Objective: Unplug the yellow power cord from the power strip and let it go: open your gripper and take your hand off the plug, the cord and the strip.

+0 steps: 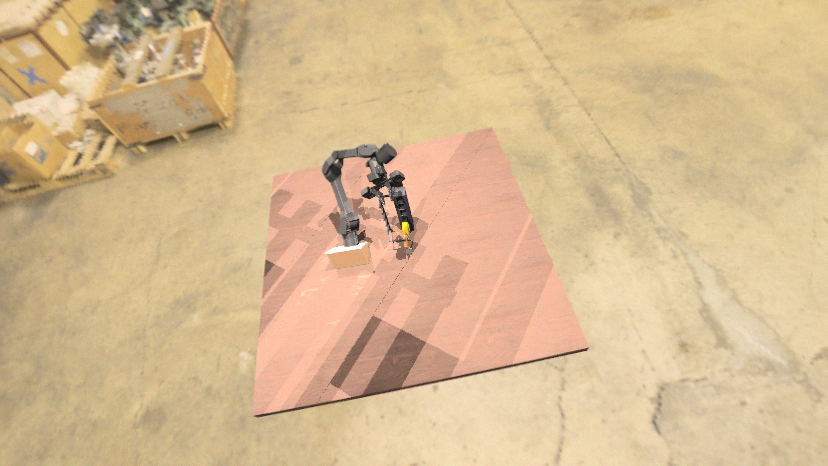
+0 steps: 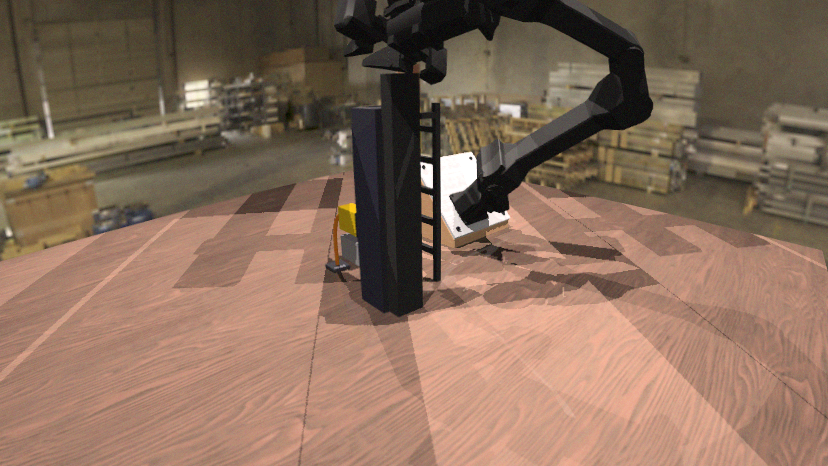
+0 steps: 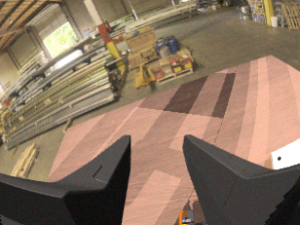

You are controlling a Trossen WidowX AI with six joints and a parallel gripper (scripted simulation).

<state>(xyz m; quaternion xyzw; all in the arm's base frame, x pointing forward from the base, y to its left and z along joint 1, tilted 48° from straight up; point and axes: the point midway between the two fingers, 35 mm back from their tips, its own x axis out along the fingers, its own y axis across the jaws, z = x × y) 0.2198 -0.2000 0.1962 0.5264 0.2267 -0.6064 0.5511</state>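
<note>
The yellow plug is 220 mm below my gripper tip, 50 mm to the left of it and 30 mm ahead of it.
</note>
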